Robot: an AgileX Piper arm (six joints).
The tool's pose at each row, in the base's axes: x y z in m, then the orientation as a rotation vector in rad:
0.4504, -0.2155, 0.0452, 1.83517, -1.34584, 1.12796
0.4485, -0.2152, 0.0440, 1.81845, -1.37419, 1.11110
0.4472, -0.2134, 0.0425, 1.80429, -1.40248, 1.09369
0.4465, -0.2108, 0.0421, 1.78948, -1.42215, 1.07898
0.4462, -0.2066, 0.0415, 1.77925, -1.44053, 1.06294
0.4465, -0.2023, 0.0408, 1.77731, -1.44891, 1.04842
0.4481, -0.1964, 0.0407, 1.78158, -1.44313, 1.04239
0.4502, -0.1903, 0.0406, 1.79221, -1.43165, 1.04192
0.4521, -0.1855, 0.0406, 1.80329, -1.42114, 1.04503
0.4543, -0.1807, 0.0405, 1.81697, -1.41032, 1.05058
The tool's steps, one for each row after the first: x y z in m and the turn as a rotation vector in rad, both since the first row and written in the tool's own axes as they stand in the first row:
-0.0014, 0.0017, -0.0002, -0.02161, -0.00798, 0.01586
-0.0037, 0.0024, -0.0014, -0.04169, -0.01792, 0.03133
-0.0053, 0.0023, -0.0036, -0.06025, -0.02286, 0.04197
-0.0078, 0.0013, -0.0069, -0.07664, -0.03060, 0.05067
-0.0103, -0.0003, -0.0101, -0.08684, -0.03837, 0.05166
-0.0128, -0.0037, -0.0146, -0.08796, -0.04047, 0.04473
-0.0154, -0.0076, -0.0190, -0.08161, -0.04186, 0.03483
-0.0173, -0.0109, -0.0225, -0.07270, -0.04273, 0.02690
-0.0192, -0.0145, -0.0259, -0.06058, -0.04421, 0.01931

